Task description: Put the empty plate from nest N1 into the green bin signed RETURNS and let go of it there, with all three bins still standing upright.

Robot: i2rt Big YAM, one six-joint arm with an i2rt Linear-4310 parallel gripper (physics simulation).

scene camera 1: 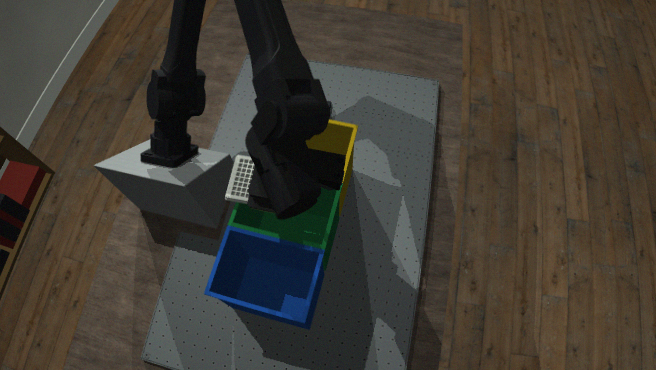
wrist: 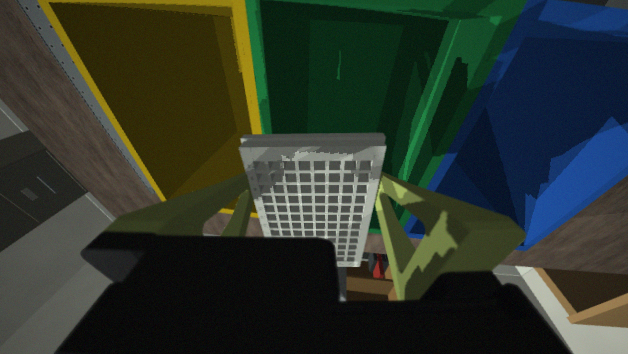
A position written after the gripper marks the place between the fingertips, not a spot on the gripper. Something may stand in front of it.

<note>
In view: the gripper [wrist: 314, 177], a yellow bin [scene camera 1: 338, 137], a blue bin [scene camera 1: 281, 280] and a green bin [scene camera 1: 316, 227].
The yellow bin is seen too in the wrist view [wrist: 180, 91]. The blue bin also shows in the wrist view [wrist: 537, 144]. The green bin is seen too in the wrist view [wrist: 414, 78].
</note>
